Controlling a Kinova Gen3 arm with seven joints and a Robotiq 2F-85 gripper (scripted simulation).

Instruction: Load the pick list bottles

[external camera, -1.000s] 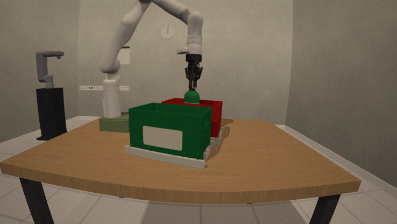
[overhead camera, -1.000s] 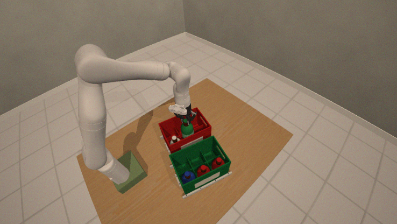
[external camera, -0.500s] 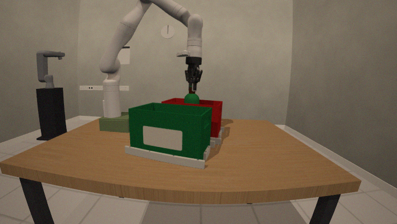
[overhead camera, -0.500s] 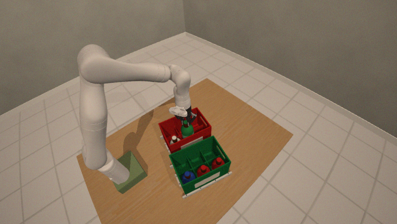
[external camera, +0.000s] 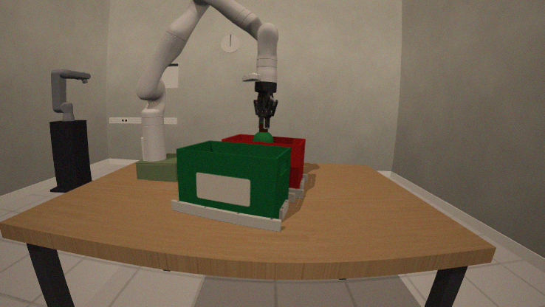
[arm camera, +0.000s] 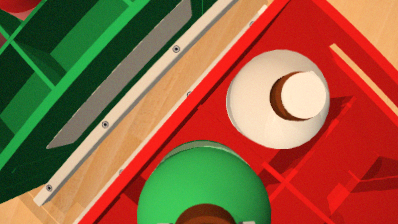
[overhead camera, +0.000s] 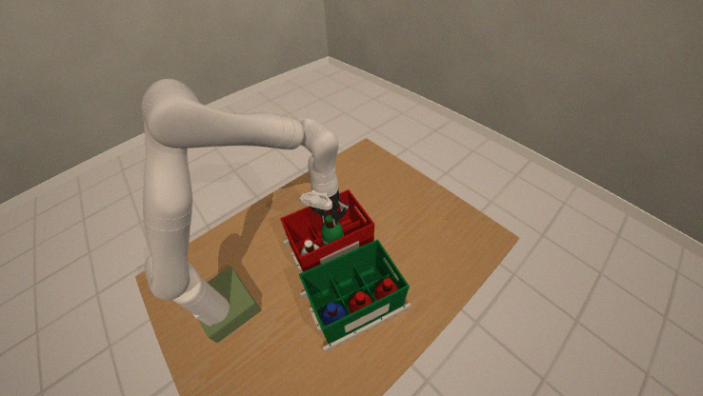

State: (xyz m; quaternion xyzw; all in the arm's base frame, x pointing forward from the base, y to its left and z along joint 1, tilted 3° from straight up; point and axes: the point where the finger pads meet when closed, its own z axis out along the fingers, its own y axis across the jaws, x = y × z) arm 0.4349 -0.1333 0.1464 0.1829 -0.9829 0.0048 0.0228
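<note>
The green-label bottle is 7 cm below my hand. Also, from my hand: green crate (17 cm to the right, 15 cm below, 10 cm behind); then red crate (15 cm below, 4 cm to the left, 2 cm ahead); then white-labelled bottle (15 cm below, 8 cm behind, 3 cm to the left).
</note>
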